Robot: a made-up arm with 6 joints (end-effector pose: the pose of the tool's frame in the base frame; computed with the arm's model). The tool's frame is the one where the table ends. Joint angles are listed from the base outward.
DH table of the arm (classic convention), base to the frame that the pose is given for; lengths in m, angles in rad. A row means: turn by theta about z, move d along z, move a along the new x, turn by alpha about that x. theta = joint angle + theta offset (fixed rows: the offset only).
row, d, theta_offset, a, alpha
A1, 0.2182, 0, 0.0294, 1.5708
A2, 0.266, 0, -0.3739, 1.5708
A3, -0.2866, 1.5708, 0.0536, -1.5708
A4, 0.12, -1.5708, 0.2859, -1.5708
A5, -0.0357, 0, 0.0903, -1.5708
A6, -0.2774, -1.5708, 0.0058, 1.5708
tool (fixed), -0.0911, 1.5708, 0, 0
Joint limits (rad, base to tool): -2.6..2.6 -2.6..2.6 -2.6..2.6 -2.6..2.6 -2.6..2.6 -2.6..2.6
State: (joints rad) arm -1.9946 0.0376 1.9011 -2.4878 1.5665 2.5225
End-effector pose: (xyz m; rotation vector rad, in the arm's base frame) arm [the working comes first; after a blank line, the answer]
Working (the frame after each row of the table, in the pose's form):
after A1: -0.0121 -0.0268 0.2182 0.9780 -1.5141 -1.5141
after A2: -0.1009 0.4232 0.2041 1.6873 -2.6123 0.0317
after A3: -0.0598 0.4720 0.4886 1.4492 0.6581 0.6135
after A4: -0.0878 0.2710 0.7231 0.8789 -2.0483 0.4692
after A5: -0.1341 0.3541 0.7430 1.0204 2.5976 0.8246
after A6: -0.2451 0.2430 0.9717 -1.1665 -1.5763 0.5507

-0.1617 0.2241 1.0030 -2.2558 -0.3370 1.4855
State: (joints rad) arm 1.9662 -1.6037 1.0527 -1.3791 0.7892 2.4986
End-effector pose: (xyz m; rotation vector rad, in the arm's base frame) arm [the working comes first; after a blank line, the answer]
Working (the frame after each row of the table, in the pose's form):
after A1: -0.0113 0.0271 0.2182 0.9955 1.4942 1.4942
after A2: 0.2294 0.1409 0.5919 0.8945 1.3426 -0.9244
after A3: 0.1430 0.4169 0.6290 0.1787 -1.0448 0.3753
after A4: -0.0582 0.2674 0.4465 0.4092 1.4510 -1.3267
after A5: -0.0461 0.2940 0.3539 -0.4841 1.2298 0.2881
after A6: -0.2768 0.1588 0.2798 1.2308 1.9159 -0.2508

-0.3252 0.2094 0.3381 2.2782 0.4960 0.5697
